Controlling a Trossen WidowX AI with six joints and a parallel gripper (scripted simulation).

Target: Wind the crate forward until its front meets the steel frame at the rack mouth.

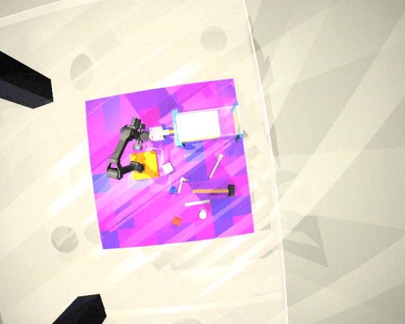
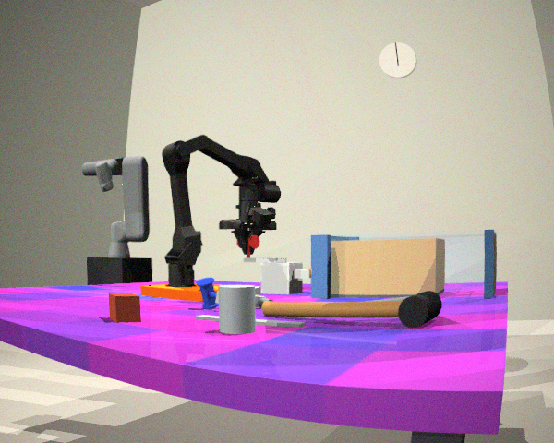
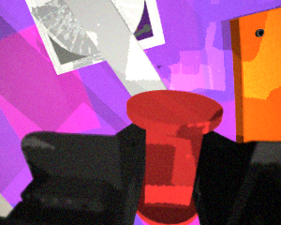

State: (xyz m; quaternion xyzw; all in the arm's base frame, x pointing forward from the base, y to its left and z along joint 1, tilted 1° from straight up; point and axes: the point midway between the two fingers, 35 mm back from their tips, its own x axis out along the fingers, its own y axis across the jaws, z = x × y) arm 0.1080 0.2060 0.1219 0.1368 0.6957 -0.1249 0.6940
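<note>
The red knob lies 2 cm above my gripper tip. The rest, counted from my gripper tip: hand winch (8 cm below, 8 cm ahead, 2 cm to the left); red-knobbed winch handle (4 cm ahead, 1 cm to the left, 1 cm below); blue frame (26 cm ahead, 1 cm to the left, 1 cm below).
</note>
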